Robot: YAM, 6 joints.
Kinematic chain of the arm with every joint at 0, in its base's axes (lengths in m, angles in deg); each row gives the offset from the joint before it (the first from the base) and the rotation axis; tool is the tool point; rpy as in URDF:
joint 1: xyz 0 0 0.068 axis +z
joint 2: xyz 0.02 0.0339 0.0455 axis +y
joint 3: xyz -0.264 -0.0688 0 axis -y
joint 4: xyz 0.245 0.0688 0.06 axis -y
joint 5: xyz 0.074 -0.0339 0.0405 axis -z
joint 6: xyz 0.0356 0 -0.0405 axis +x
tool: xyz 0 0 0 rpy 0 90 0
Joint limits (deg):
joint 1: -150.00..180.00
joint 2: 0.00..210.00
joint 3: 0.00..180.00
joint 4: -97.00..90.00
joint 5: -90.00..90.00
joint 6: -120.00..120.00
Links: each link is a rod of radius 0.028 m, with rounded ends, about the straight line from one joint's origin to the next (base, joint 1, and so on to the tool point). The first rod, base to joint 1, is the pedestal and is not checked.
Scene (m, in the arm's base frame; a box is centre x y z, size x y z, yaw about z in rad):
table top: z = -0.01
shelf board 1: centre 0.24 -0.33 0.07 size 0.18 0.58 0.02 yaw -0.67
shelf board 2: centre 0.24 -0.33 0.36 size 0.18 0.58 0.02 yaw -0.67
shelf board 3: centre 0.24 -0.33 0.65 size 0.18 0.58 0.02 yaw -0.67
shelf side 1: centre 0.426 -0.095 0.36 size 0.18 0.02 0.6 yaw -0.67
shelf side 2: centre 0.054 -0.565 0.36 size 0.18 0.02 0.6 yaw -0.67
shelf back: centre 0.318 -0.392 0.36 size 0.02 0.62 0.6 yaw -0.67
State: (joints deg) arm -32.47 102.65 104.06 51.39 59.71 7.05
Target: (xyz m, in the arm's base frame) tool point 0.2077 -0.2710 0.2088
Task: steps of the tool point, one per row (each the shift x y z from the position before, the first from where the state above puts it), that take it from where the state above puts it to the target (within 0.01 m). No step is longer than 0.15 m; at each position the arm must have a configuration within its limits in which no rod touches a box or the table.
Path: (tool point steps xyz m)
1: -0.0808 0.0500 0.0524
2: -0.0860 0.0533 0.0295
3: -0.0865 0.0536 0.0065
4: -0.0827 0.0513 -0.0152
5: -0.0749 0.0465 -0.0345
6: 0.0942 -0.0592 -0.0115
7: 0.0764 -0.0639 -0.0482
8: 0.0492 -0.0565 -0.0790
9: 0.0172 -0.0367 -0.0987
10: -0.0135 -0.0069 -0.1028
11: 0.0450 -0.0383 0.0066
12: 0.0487 -0.0359 -0.0066

